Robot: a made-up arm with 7 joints. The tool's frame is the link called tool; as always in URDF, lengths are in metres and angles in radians. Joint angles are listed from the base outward.
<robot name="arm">
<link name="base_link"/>
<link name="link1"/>
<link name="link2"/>
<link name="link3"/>
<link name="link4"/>
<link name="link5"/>
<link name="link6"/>
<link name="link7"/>
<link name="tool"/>
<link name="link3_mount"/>
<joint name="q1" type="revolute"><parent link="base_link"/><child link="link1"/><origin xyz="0 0 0"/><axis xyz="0 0.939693 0.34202"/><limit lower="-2.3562" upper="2.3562"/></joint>
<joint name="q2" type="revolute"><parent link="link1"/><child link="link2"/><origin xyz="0 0 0"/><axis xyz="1 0 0"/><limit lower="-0.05" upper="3.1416"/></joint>
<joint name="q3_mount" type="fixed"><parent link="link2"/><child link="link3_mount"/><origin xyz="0 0 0"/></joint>
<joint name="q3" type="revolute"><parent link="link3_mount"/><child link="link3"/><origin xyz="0 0 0"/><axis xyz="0 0 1"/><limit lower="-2.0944" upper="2.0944"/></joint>
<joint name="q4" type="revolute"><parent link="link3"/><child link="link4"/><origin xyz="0.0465 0 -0.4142"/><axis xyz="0 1 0"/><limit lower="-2.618" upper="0.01"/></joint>
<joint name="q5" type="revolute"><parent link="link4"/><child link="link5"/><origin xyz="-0.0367 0 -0.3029"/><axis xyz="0 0 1"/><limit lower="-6.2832" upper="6.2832"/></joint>
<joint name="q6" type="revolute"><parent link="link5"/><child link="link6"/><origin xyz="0 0 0"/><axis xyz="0 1 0"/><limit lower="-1.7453" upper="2.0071"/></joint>
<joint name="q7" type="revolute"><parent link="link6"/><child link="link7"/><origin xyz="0 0 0"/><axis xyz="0 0 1"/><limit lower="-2.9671" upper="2.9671"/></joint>
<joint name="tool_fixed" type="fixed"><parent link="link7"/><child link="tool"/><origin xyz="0 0 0"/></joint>
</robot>
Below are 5 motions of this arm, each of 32 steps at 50 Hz.
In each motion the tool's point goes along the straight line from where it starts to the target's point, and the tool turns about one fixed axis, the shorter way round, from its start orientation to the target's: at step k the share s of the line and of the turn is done. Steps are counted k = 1, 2, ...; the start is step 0. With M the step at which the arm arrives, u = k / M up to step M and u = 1 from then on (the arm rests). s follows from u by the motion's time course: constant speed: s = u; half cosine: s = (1 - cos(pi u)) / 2; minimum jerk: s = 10 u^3 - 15 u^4 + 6 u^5.
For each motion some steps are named. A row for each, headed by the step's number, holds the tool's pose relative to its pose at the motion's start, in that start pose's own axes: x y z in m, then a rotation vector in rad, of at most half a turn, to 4 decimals.
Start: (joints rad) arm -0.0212 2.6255 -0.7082 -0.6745 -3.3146 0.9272 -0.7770
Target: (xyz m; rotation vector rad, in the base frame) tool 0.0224 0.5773 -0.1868 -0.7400 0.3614 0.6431
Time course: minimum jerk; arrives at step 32
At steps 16, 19, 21, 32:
16: -0.3321 -0.0806 -0.1314 -0.4971 0.7930 0.3152
19: -0.4461 -0.1083 -0.1765 -0.6678 1.0653 0.4234
21: -0.5143 -0.1249 -0.2035 -0.7699 1.2282 0.4882
32: -0.6641 -0.1613 -0.2627 -0.9942 1.5859 0.6304

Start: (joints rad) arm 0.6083 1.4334 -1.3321 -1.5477 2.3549 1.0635 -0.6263
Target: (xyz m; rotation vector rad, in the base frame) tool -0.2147 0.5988 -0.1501 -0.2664 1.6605 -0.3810
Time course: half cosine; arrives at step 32
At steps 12, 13, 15, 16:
12: -0.0582 0.0110 0.0679 0.2615 0.2175 -0.0219
13: -0.0669 0.0127 0.0781 0.3007 0.2501 -0.0252
15: -0.0850 0.0161 0.0993 0.3821 0.3178 -0.0320
16: -0.0943 0.0178 0.1101 0.4236 0.3523 -0.0355

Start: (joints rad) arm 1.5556 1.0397 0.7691 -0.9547 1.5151 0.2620 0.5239
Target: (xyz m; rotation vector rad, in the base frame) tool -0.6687 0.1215 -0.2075 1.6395 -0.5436 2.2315
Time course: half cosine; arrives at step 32
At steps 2, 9, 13, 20, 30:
2: -0.0037 0.0037 0.0022 0.0073 -0.0022 0.0048
9: -0.0708 0.0699 0.0416 0.1389 -0.0425 0.0905
13: -0.1374 0.1357 0.0808 0.2696 -0.0825 0.1758
20: -0.2676 0.2643 0.1574 0.5253 -0.1608 0.3424
30: -0.3834 0.3787 0.2255 0.7525 -0.2304 0.4906

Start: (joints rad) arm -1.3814 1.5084 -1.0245 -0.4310 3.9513 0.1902 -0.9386
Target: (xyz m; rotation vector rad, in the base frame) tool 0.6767 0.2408 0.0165 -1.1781 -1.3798 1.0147
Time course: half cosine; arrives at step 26
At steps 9, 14, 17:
9: -0.1164 0.0430 0.0091 0.0679 0.1623 0.0215
14: -0.2436 0.0900 0.0191 0.1420 0.3397 0.0451
17: -0.3184 0.1176 0.0250 0.1857 0.4441 0.0589

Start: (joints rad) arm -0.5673 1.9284 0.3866 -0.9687 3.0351 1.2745 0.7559
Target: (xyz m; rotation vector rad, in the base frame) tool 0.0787 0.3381 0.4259 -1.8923 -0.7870 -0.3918
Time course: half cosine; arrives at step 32
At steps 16, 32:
16: -0.0792 -0.0006 -0.0421 -0.1594 0.1911 -0.1527
32: -0.1583 -0.0012 -0.0841 -0.3188 0.3823 -0.3054

